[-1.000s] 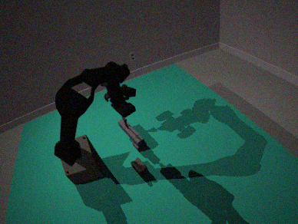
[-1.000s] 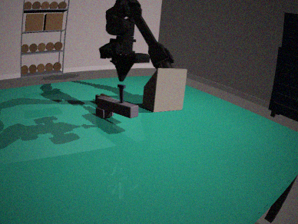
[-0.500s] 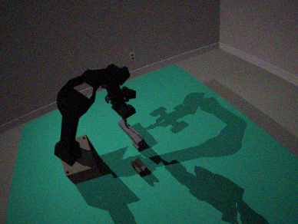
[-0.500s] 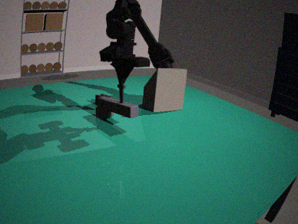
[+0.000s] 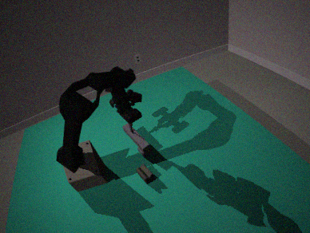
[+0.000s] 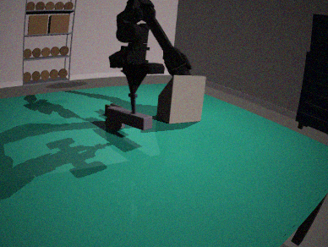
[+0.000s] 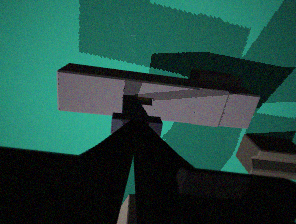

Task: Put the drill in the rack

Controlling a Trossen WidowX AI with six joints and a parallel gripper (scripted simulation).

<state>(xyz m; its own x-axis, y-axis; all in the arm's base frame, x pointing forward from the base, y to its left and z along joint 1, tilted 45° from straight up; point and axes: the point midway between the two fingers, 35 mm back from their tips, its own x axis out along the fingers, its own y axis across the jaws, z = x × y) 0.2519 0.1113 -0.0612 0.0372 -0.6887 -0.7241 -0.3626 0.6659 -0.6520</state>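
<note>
The small dark key lies 3 cm below my gripper tip. The rest, counted from my gripper tip: drill: 1 cm ahead, 5 cm to the right, 8 cm below; then grey housing: 1 cm ahead, 3 cm to the right, 9 cm below; then dark brown block: 21 cm to the right, 12 cm below.
</note>
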